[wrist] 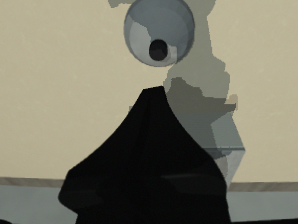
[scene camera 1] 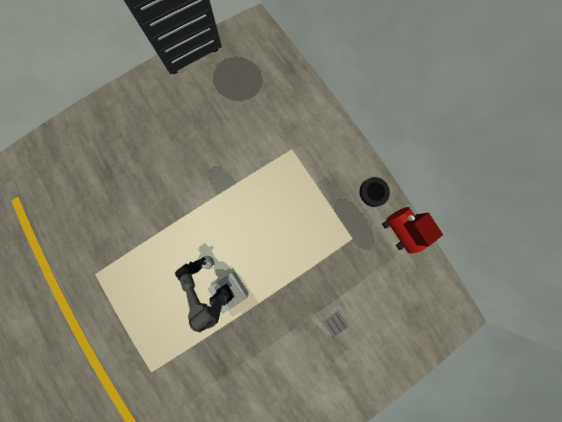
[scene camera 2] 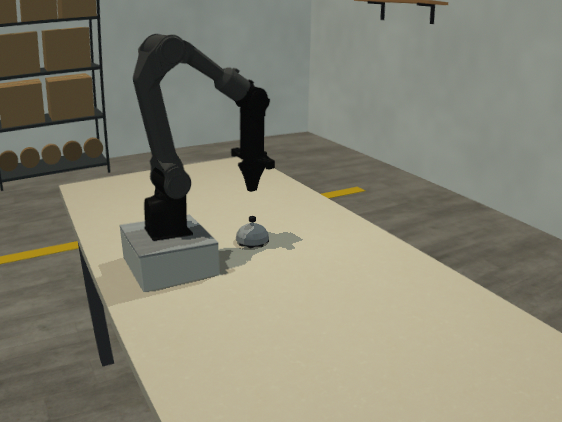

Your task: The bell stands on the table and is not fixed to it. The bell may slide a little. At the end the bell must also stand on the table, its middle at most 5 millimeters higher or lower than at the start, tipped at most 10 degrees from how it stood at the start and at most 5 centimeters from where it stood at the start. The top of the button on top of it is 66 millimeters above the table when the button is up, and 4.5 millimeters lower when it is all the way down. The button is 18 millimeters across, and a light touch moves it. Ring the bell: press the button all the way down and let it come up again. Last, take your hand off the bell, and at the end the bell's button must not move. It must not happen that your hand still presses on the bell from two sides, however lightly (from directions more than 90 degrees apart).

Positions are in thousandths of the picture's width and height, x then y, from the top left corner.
Observation:
In view: my gripper (scene camera 2: 449,451).
My gripper shows as well in the wrist view (wrist: 525,444).

